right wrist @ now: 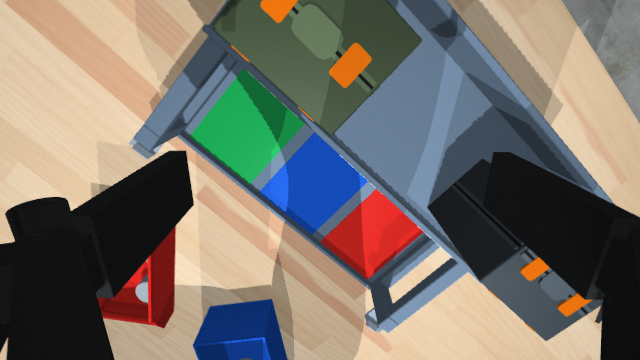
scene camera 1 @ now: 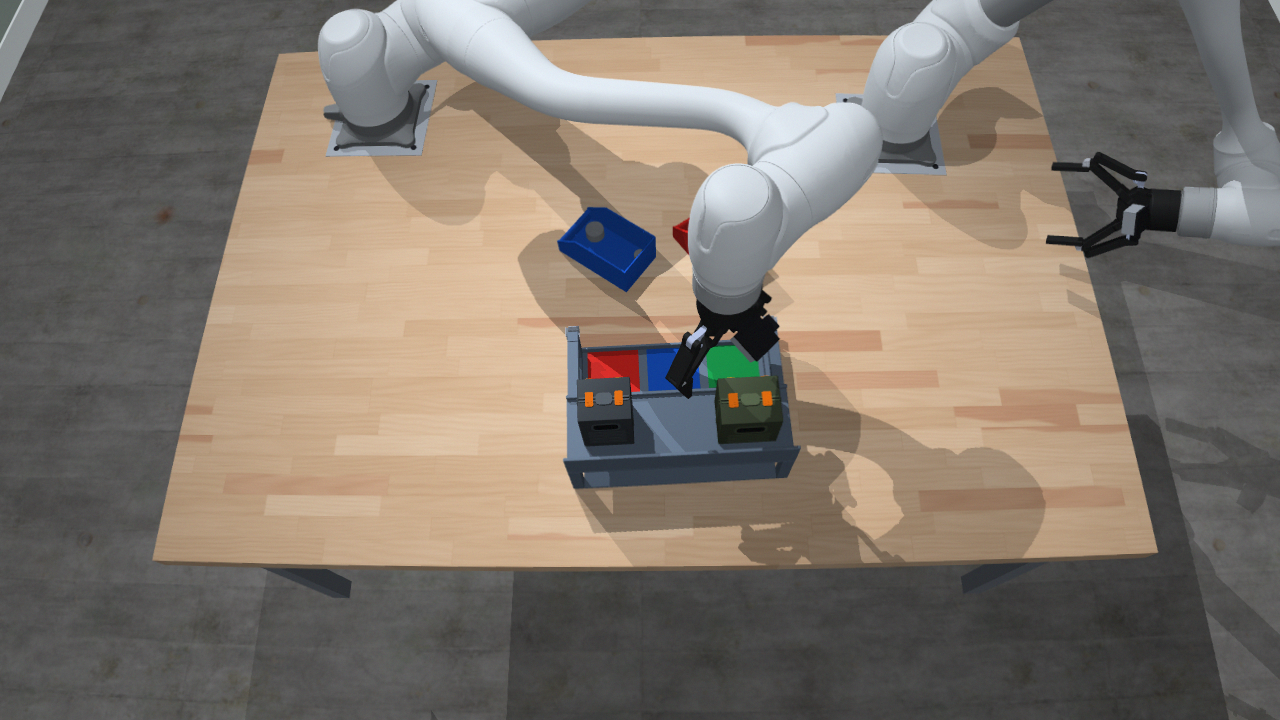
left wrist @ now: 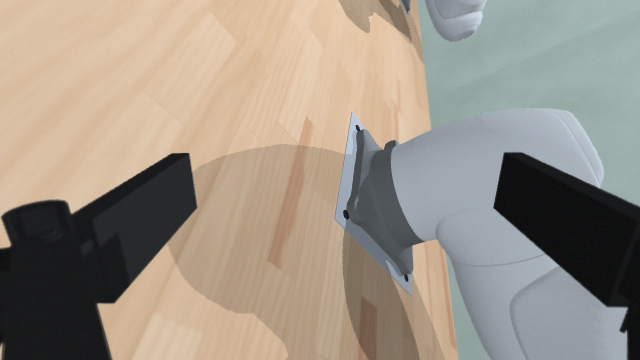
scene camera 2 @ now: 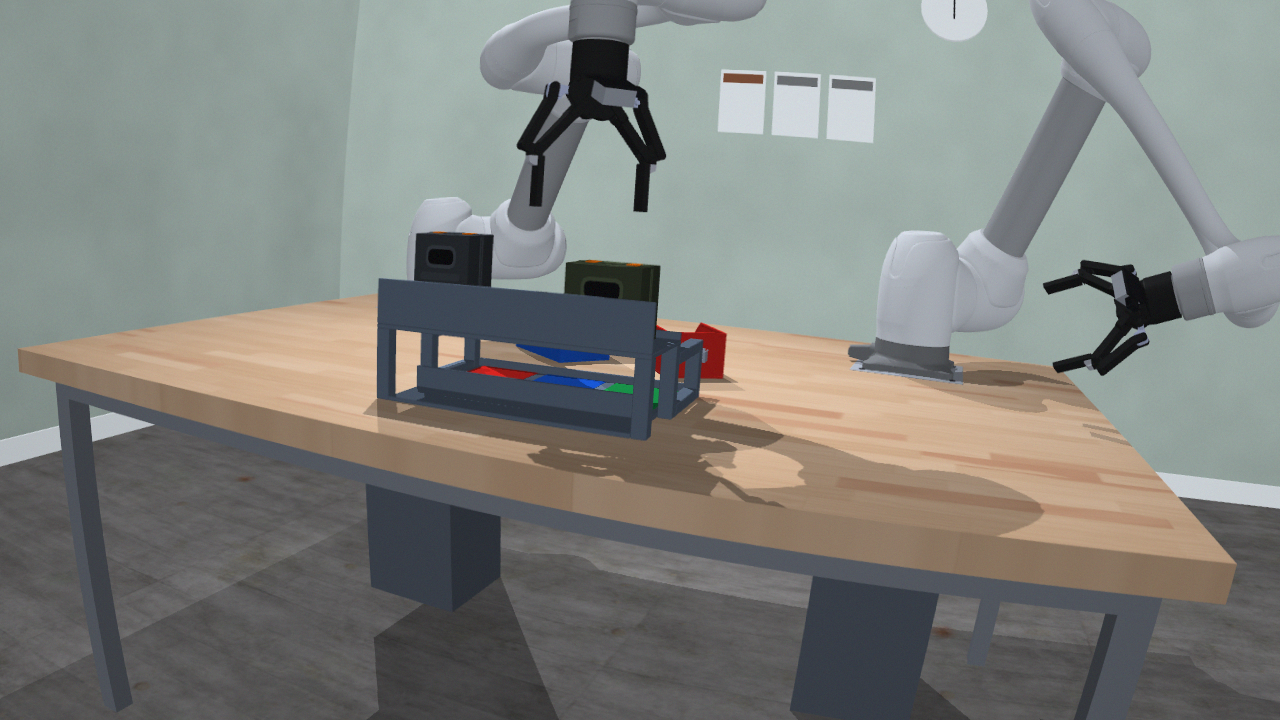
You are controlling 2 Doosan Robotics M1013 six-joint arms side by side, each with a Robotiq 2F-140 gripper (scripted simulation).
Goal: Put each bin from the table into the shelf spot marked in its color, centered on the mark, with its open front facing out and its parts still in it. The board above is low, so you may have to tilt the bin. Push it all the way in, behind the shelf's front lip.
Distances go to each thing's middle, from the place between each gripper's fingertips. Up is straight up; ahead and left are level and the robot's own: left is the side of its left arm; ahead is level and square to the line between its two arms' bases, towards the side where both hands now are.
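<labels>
The blue bin (scene camera 1: 622, 238) is 860 mm to the right of my left hand (scene camera 2: 1050, 327), 70 mm ahead of it and 110 mm below it. From that same left hand, the red bin (scene camera 2: 715, 340) is 640 mm to the right, 60 mm ahead and 110 mm below. Counted from my right hand instead, the blue bin is 35 cm behind, 21 cm to the right and 24 cm below. As for the red bin, my right gripper (scene camera 2: 589, 208) is 24 cm above it, 36 cm past it and 1 cm to the right of it. Going by its middle, the red bin is nearer to my right gripper than to my left hand.
</labels>
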